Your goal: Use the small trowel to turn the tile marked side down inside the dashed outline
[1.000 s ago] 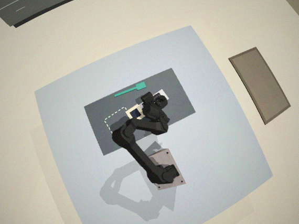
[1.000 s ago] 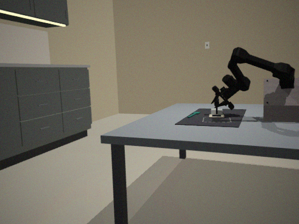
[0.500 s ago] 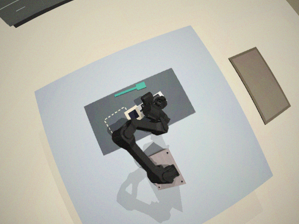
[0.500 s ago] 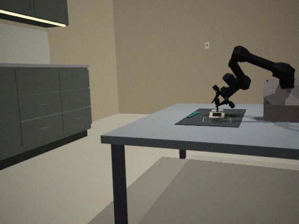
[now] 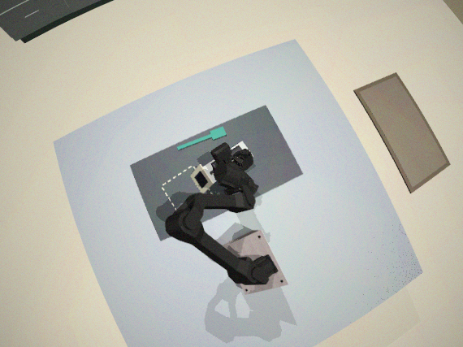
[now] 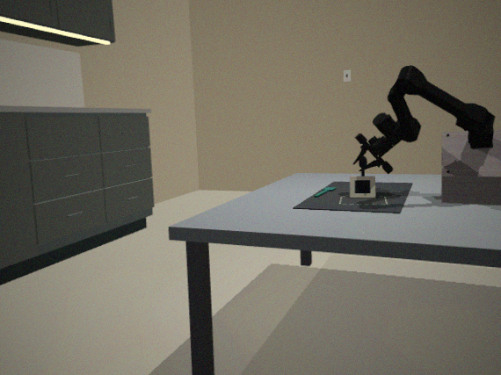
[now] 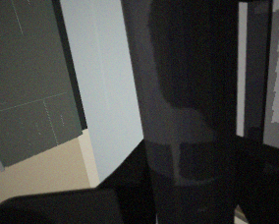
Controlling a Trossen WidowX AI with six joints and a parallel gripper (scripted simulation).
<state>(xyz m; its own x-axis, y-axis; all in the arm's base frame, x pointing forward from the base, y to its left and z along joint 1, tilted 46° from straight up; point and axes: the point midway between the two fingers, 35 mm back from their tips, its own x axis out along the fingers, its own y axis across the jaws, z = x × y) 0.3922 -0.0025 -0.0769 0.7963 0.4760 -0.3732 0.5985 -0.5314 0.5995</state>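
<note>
Right now the tile is 100 mm to the left of my gripper tip, 60 mm below it and 30 mm behind it. The rest, counted from my gripper tip: teal trowel: 120 mm ahead, 100 mm below.
</note>
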